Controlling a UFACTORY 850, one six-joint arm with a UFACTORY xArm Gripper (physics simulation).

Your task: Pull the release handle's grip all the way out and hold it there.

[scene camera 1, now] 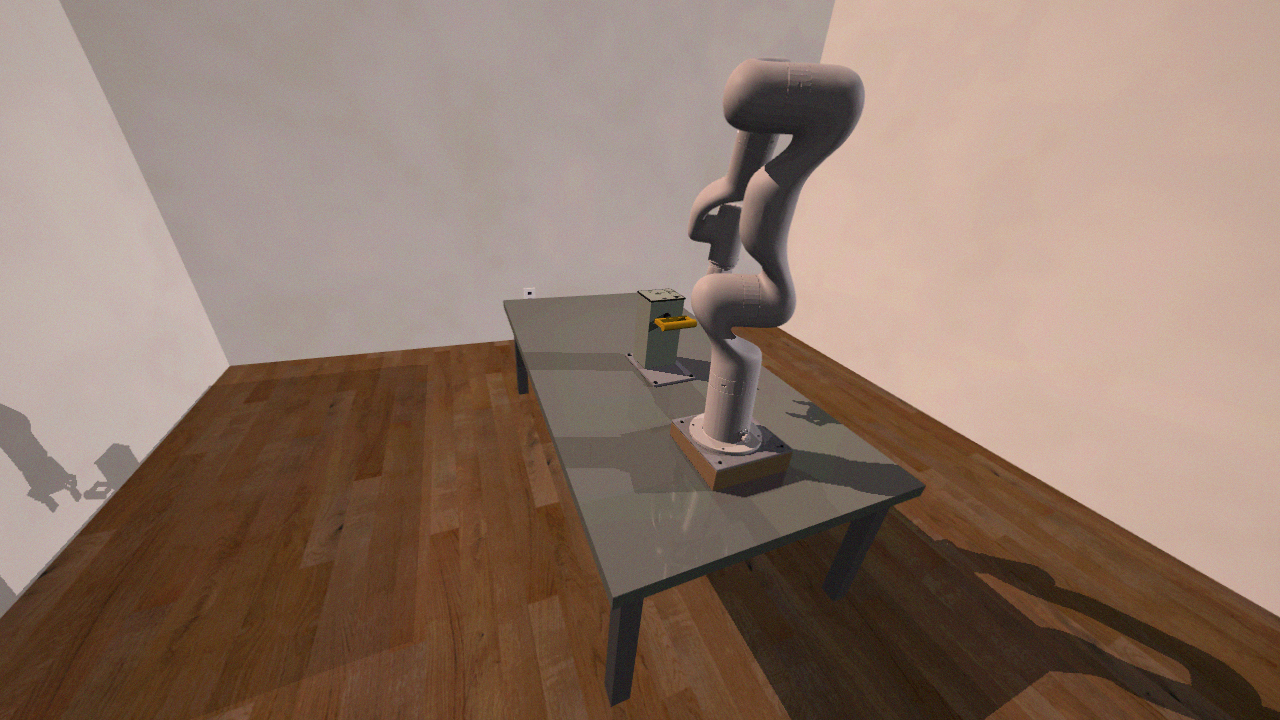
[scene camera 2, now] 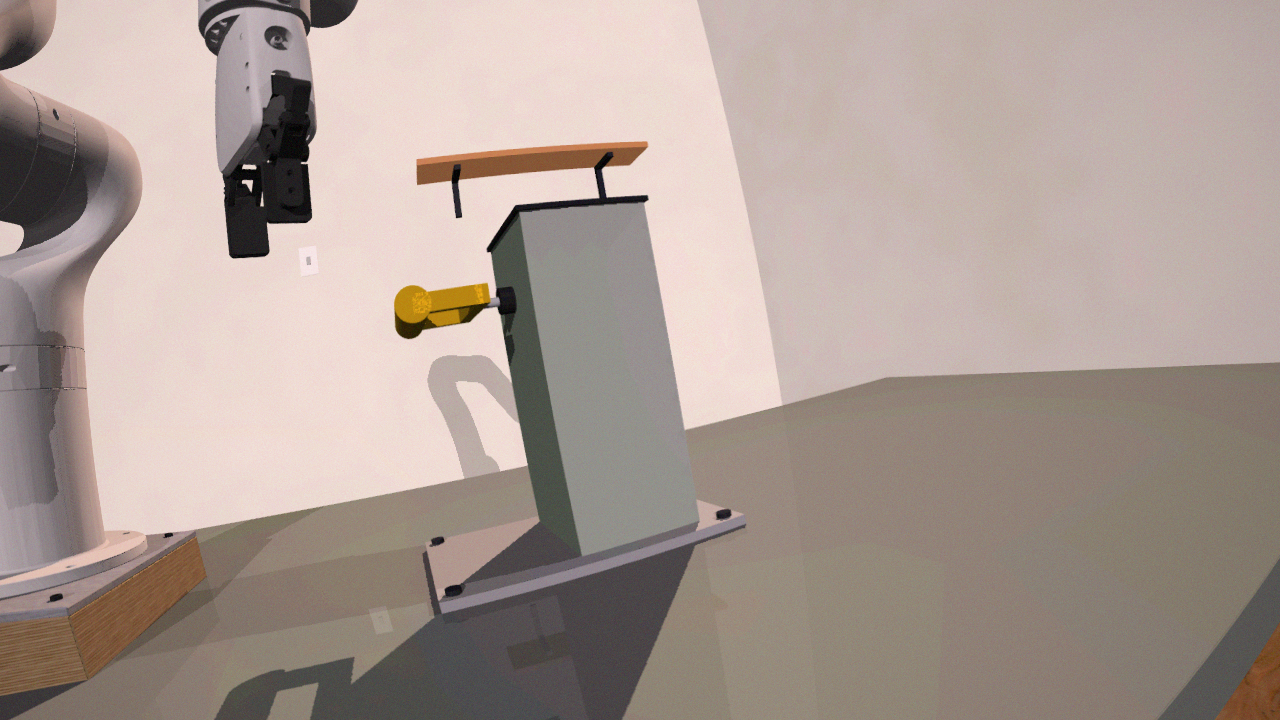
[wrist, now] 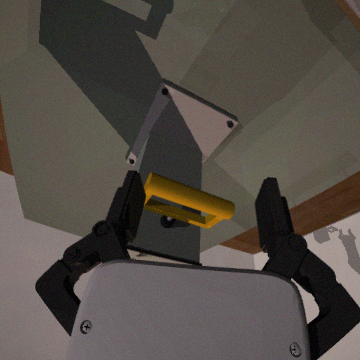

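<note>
The release handle's yellow grip (scene camera 1: 675, 323) (scene camera 2: 413, 311) (wrist: 192, 196) is a bar on a flat loop. It sticks out from a grey-green upright housing (scene camera 1: 662, 344) (scene camera 2: 608, 376) (wrist: 175, 150). In scene camera 2 a short bit of silver rod shows between the grip and a black collar (scene camera 2: 506, 300). My gripper (scene camera 2: 267, 219) (wrist: 199, 185) is open and empty, above the grip and on the robot's side of it, apart from it. In the wrist view the grip shows between the two fingers, nearer the left one. In scene camera 1 the arm largely hides the gripper.
The housing stands on a bolted base plate (scene camera 2: 474, 546) (wrist: 200, 117) on the grey table (scene camera 1: 590, 402) (scene camera 2: 984, 537). An orange-brown wall shelf (scene camera 2: 537, 162) shows behind the housing top. The arm's wooden base block (scene camera 1: 751, 470) (scene camera 2: 134, 617) stands on the table.
</note>
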